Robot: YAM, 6 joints.
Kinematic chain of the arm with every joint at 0, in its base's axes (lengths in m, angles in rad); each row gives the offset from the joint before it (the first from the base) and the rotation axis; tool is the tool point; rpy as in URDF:
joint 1: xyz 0 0 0.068 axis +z
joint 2: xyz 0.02 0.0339 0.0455 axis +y
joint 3: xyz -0.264 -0.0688 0 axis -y
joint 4: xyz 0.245 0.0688 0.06 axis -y
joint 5: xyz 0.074 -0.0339 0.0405 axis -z
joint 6: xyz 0.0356 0 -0.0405 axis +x
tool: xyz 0 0 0 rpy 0 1.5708 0
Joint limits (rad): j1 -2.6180..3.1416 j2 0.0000..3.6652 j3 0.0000..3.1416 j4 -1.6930..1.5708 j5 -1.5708..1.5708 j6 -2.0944..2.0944
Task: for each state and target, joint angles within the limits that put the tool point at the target. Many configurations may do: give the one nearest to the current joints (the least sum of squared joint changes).
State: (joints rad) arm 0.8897 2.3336 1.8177 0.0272 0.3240 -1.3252
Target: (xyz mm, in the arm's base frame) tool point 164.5 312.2 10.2
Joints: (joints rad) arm 1.1172 2.2535 1.0898 -0.2764 0.3162 -1.3252
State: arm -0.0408 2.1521 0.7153 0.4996 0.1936 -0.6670
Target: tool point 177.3 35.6 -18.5
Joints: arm 0.2272 2.1028 0.3191 0.3967 0.1480 -0.6670
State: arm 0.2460 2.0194 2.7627 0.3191 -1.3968 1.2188
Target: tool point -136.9 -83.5 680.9
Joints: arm 0.7653 1.3927 3.0859 0.3896 -1.3356 1.2188
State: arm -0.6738 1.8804 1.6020 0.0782 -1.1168 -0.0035
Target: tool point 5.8 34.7 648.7
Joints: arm -0.5765 0.9543 1.9510 0.1587 -1.1337 -0.0035
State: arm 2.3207 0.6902 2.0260 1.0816 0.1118 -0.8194
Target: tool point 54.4 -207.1 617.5
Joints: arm 1.8227 0.7113 1.8899 1.1129 0.0301 -0.8194
